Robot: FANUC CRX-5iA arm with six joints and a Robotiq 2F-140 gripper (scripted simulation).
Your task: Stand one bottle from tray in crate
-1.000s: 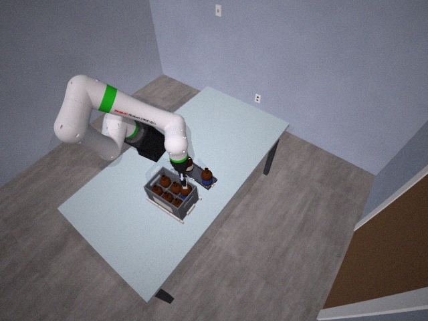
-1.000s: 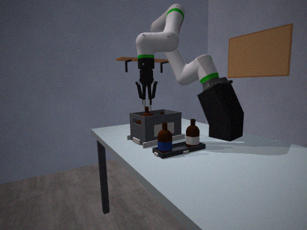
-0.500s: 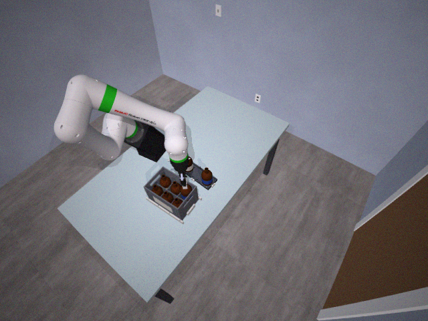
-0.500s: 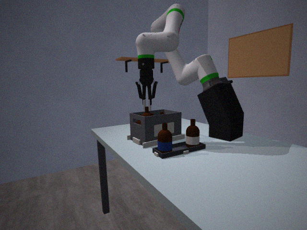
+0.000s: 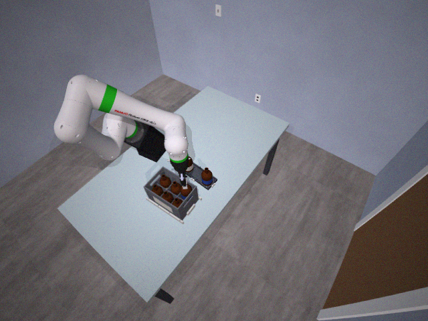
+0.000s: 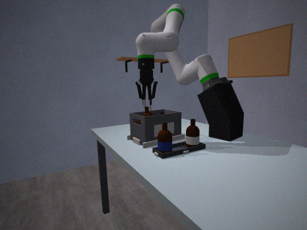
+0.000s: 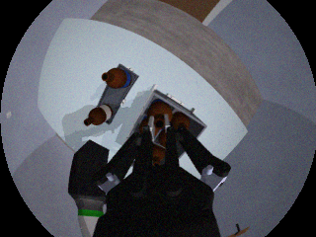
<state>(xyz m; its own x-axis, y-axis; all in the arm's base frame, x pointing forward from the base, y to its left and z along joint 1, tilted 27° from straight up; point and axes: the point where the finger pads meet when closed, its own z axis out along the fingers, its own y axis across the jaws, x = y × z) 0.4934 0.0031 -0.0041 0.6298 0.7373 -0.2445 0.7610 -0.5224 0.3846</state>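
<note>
Right now the grey crate is 8 cm behind my hand, 6 cm to the right of it and 15 cm below it. The rest, counted from my hand: dark tray 11 cm behind, 19 cm to the left, 22 cm below.
</note>
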